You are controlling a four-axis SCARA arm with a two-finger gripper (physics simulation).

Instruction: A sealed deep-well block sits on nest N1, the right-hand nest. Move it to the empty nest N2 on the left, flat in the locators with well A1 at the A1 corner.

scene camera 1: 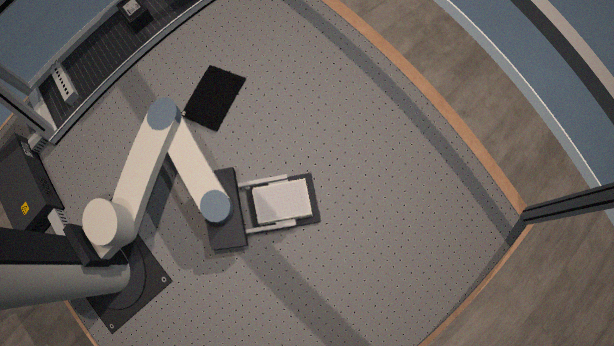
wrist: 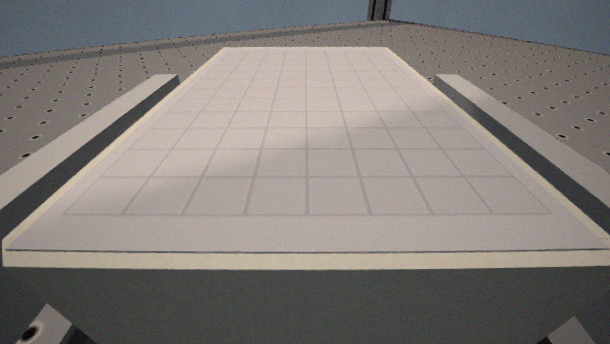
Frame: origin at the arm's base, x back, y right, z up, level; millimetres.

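Seen in the pictures: gripper, fingertip midpoint: (scene camera 1: 291, 200) (wrist: 306, 98); arm's base, link origin: (scene camera 1: 112, 267).
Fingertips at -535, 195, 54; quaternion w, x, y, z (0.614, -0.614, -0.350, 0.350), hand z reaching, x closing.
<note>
Pixels of each thing's top centre, then the offset from my fingertips to it, as dx, dy, dz. "pt": a spot on its surface instead. Level surfaces: height alone.
- sealed deep-well block, top centre: (wrist: 306, 87) (scene camera 1: 281, 201) +20, -12, +12
- dark nest N1, surface spot: (scene camera 1: 315, 206) pt -34, +45, -29
- black nest N2, top centre: (scene camera 1: 212, 95) -22, -350, -26
- dark rail bed, surface height: dz +7
- white slotted part, surface spot: (scene camera 1: 64, 84) pt +326, -735, +53
- dark box, surface spot: (scene camera 1: 27, 182) pt +601, -554, +73
- upright post, surface spot: (scene camera 1: 565, 204) pt -470, +491, +214
The sealed deep-well block (scene camera 1: 275, 205) (wrist: 306, 165) has a pale lid marked with a faint grid. It lies flat over the dark nest N1 (scene camera 1: 315, 206); whether it is seated or slightly raised cannot be told. My gripper (scene camera 1: 291, 200) (wrist: 306, 98) is shut on the block, with one pale finger along each long side; the finger pads are hidden. The black nest N2 (scene camera 1: 215, 97) bears no block and is turned at an angle to N1. A small pale mark shows at its lower left corner. Well A1 cannot be made out on the block.
The arm's elbow (scene camera 1: 164, 114) is close to the left edge of N2. A dark rail bed (scene camera 1: 107, 60) with a white slotted part (scene camera 1: 64, 84) runs along the upper left. A dark box (scene camera 1: 27, 182) stands at the left. An upright post (scene camera 1: 565, 204) stands at the right corner.
</note>
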